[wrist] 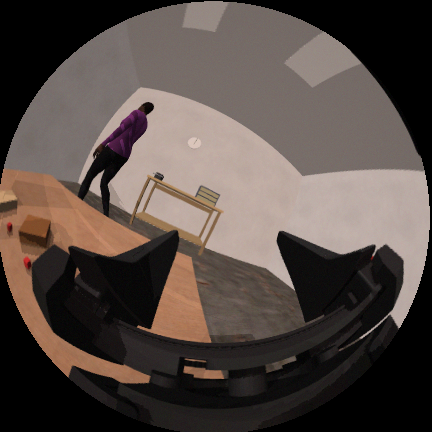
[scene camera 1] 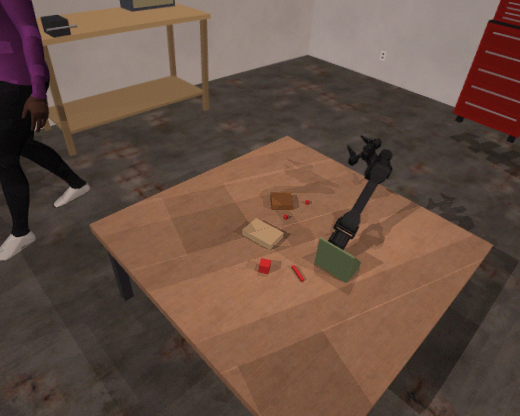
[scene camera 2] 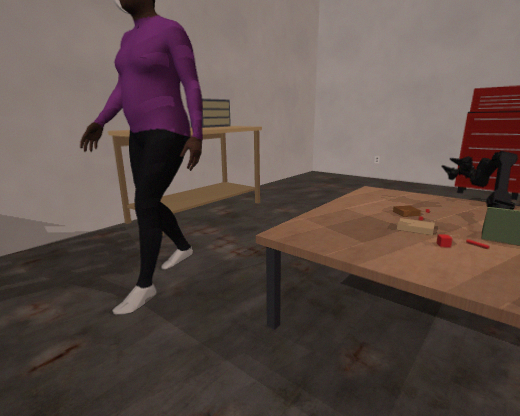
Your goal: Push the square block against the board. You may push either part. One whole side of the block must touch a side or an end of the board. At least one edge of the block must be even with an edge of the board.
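Frame: origin at the arm's base, x ahead, y left, z up, level; centimetres.
Where they show: gripper, fingertip midpoint: (wrist: 229, 236) (scene camera 1: 354, 140) (scene camera 2: 445, 162); arm's base, origin of the base link: (scene camera 1: 335, 246) (scene camera 2: 498, 219).
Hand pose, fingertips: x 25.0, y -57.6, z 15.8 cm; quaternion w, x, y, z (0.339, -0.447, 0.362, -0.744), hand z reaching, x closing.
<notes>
Each offset is from my fingertips to the top centre of the thing. Level surfaces: height alone.
A brown square block {dz -20.9, dx +13.2, dy +41.0 cm} (scene camera 1: 281, 200) (scene camera 2: 406, 210) (wrist: 35, 229) lies flat on the table {dz -23.9 cm} (scene camera 1: 200, 295) (scene camera 2: 350, 255). A tan rectangular board {dz -20.9, dx +5.7, dy +65.4 cm} (scene camera 1: 262, 234) (scene camera 2: 416, 226) (wrist: 7, 200) also lies flat. The block and the board are apart, with bare wood between them, and their sides do not touch. My gripper (scene camera 1: 356, 144) (scene camera 2: 446, 163) (wrist: 229, 236) is open and empty. It is raised well above the table, away from both parts, and the block and board lie at the left edge of the wrist view.
Two tiny red pieces {dz -22.3, dx +3.7, dy +32.4 cm} (scene camera 1: 307, 202) {dz -22.3, dx +5.2, dy +48.7 cm} (scene camera 1: 285, 217) lie near the block. A red cube {dz -19.9, dx -6.8, dy +80.0 cm} (scene camera 1: 265, 266) (scene camera 2: 444, 241) and a red stick {dz -22.5, dx -18.5, dy +73.3 cm} (scene camera 1: 298, 273) (scene camera 2: 477, 244) lie beyond the board. A green panel (scene camera 1: 336, 261) (scene camera 2: 502, 226) stands upright by the arm's base. A person stands beyond the table.
</notes>
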